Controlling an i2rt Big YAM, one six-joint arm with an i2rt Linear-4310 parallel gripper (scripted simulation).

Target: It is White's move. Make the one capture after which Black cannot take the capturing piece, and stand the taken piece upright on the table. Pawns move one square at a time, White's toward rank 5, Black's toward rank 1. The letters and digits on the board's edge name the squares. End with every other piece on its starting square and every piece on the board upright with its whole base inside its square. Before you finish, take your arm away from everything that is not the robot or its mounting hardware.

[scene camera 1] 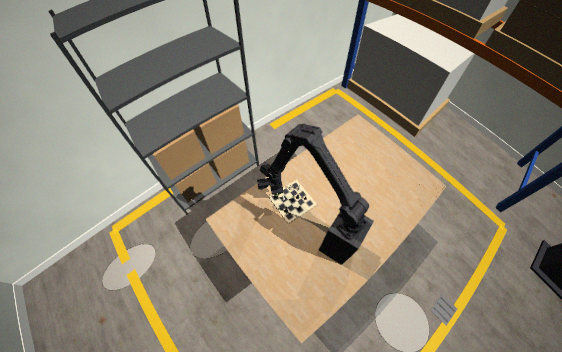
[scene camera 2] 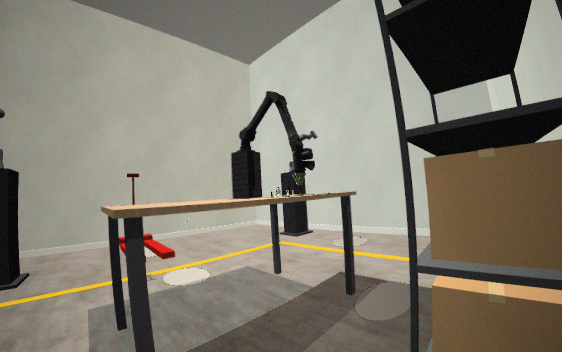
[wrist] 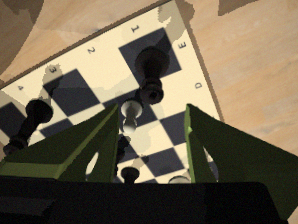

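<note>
Wrist view: black piece [wrist: 38, 112], chessboard [wrist: 77, 84], my gripper [wrist: 151, 112]. Scene camera 1: chessboard again [scene camera 1: 293, 213].
</note>
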